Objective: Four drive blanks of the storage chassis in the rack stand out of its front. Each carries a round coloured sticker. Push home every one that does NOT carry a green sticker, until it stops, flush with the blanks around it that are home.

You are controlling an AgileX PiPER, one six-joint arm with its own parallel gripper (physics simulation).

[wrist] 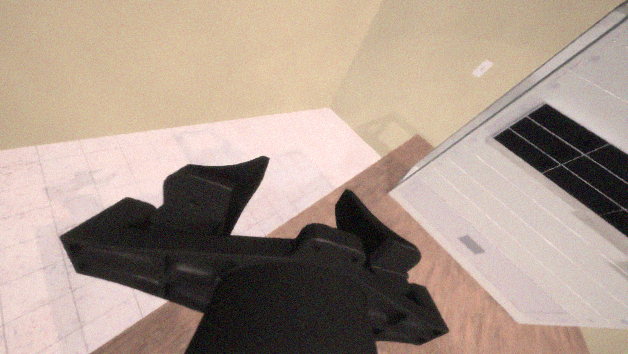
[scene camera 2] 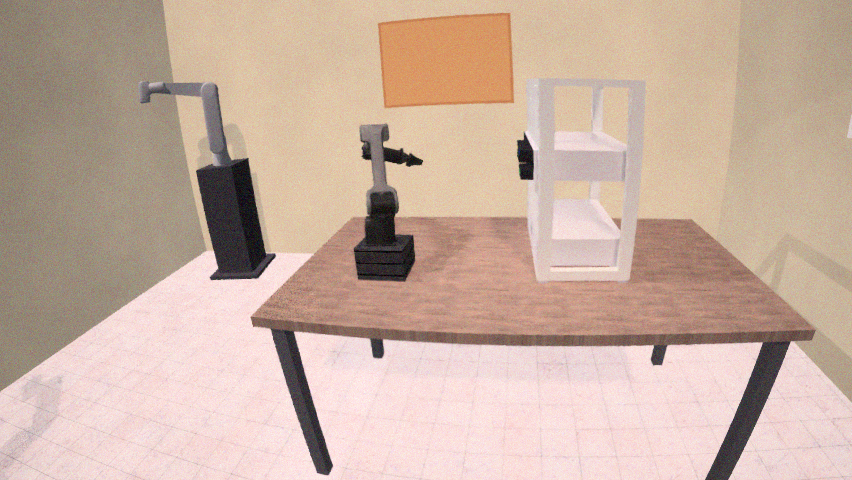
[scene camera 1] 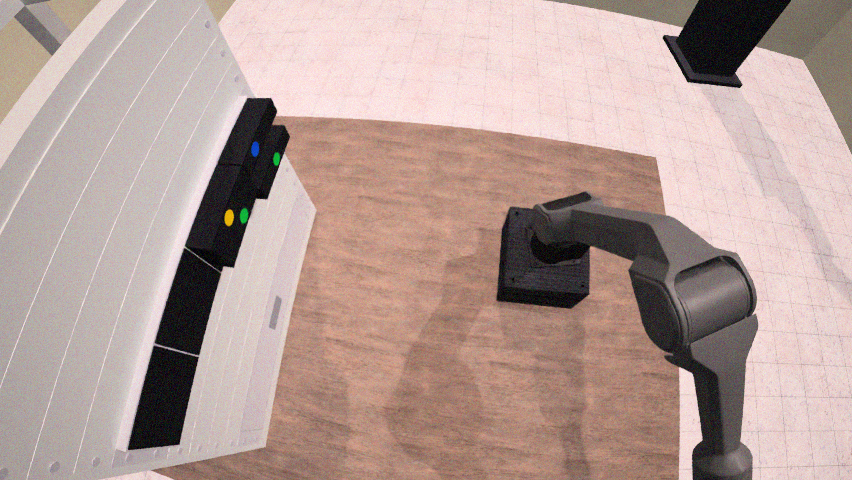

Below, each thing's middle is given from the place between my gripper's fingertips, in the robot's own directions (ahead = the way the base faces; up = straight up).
The yellow-stickered blank (scene camera 1: 209,235) lies 40 cm ahead of my hand, 48 cm to the right of it and 12 cm above it. Round my hand: blue-stickered blank (scene camera 1: 243,147) (38 cm ahead, 59 cm to the right, 12 cm above); white rack (scene camera 1: 130,349) (52 cm ahead, 44 cm to the right, 4 cm above).
